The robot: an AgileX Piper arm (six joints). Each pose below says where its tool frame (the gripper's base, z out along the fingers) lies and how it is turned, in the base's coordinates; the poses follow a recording.
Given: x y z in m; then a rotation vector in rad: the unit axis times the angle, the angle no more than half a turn.
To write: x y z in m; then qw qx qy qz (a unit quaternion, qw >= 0). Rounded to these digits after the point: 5 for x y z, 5 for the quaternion.
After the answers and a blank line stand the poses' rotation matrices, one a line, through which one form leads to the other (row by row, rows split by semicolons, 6 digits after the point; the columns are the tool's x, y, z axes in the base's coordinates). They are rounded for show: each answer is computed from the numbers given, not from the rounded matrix.
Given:
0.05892 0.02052 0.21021 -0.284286 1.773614 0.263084
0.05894 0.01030 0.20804 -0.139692 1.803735 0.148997
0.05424 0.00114 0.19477 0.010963 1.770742 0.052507
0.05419 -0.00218 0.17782 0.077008 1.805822 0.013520
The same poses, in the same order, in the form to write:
0.05892 0.02052 0.21021 0.61555 -0.12341 0.76995 0.11421
0.05894 0.01030 0.20804 0.61561 -0.06064 0.78304 0.06468
0.05424 0.00114 0.19477 0.63269 0.00479 0.77405 0.02295
0.05419 -0.00218 0.17782 0.61866 0.03347 0.78492 0.00588

-0.211727 -0.330644 0.919699; -0.049440 0.943452 0.327802; -0.976078 0.023935 -0.216101
-0.234682 -0.174613 0.956261; -0.015333 0.984277 0.175965; -0.971951 0.026633 -0.233670
-0.199366 -0.021625 0.979686; 0.036463 0.998900 0.029469; -0.979246 0.041597 -0.198358
-0.232272 0.045275 0.971597; 0.059818 0.997690 -0.032191; -0.970810 0.050642 -0.234444

